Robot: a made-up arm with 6 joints. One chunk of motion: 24 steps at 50 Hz.
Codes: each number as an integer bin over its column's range. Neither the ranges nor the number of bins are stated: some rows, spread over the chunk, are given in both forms.
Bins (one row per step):
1: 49 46 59 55 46 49
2: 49 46 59 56 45 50
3: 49 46 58 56 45 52
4: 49 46 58 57 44 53
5: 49 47 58 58 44 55
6: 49 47 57 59 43 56
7: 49 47 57 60 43 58
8: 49 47 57 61 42 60
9: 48 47 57 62 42 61
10: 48 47 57 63 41 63
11: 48 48 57 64 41 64
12: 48 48 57 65 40 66
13: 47 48 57 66 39 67
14: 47 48 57 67 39 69
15: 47 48 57 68 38 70
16: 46 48 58 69 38 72
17: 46 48 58 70 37 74
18: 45 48 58 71 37 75
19: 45 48 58 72 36 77
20: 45 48 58 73 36 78
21: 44 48 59 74 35 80
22: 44 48 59 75 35 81
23: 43 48 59 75 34 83
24: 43 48 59 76 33 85
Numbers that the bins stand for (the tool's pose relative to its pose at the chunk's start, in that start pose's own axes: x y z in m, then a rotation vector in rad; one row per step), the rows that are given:
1: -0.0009 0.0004 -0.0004 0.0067 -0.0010 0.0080
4: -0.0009 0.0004 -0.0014 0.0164 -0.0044 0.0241
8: -0.0009 0.0017 -0.0024 0.0358 -0.0079 0.0524
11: -0.0027 0.0030 -0.0024 0.0503 -0.0096 0.0686
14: -0.0045 0.0030 -0.0024 0.0648 -0.0130 0.0888
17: -0.0064 0.0030 -0.0014 0.0794 -0.0165 0.1090
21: -0.0100 0.0030 -0.0004 0.0988 -0.0199 0.1332
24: -0.0118 0.0030 -0.0004 0.1085 -0.0233 0.1534
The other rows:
2: -0.0009 0.0004 -0.0004 0.0115 -0.0027 0.0120
3: -0.0009 0.0004 -0.0014 0.0115 -0.0027 0.0201
5: -0.0009 0.0017 -0.0014 0.0212 -0.0044 0.0322
6: -0.0009 0.0017 -0.0024 0.0261 -0.0062 0.0363
7: -0.0009 0.0017 -0.0024 0.0309 -0.0062 0.0443
9: -0.0027 0.0017 -0.0024 0.0406 -0.0079 0.0565
10: -0.0027 0.0017 -0.0024 0.0455 -0.0096 0.0645
12: -0.0027 0.0030 -0.0024 0.0552 -0.0113 0.0767
13: -0.0045 0.0030 -0.0024 0.0600 -0.0130 0.0807
15: -0.0045 0.0030 -0.0024 0.0697 -0.0147 0.0928
16: -0.0064 0.0030 -0.0014 0.0745 -0.0147 0.1009
18: -0.0082 0.0030 -0.0014 0.0842 -0.0165 0.1130
19: -0.0082 0.0030 -0.0014 0.0891 -0.0182 0.1211
20: -0.0082 0.0030 -0.0014 0.0939 -0.0182 0.1252
22: -0.0100 0.0030 -0.0004 0.1036 -0.0199 0.1373
23: -0.0118 0.0030 -0.0004 0.1036 -0.0216 0.1454

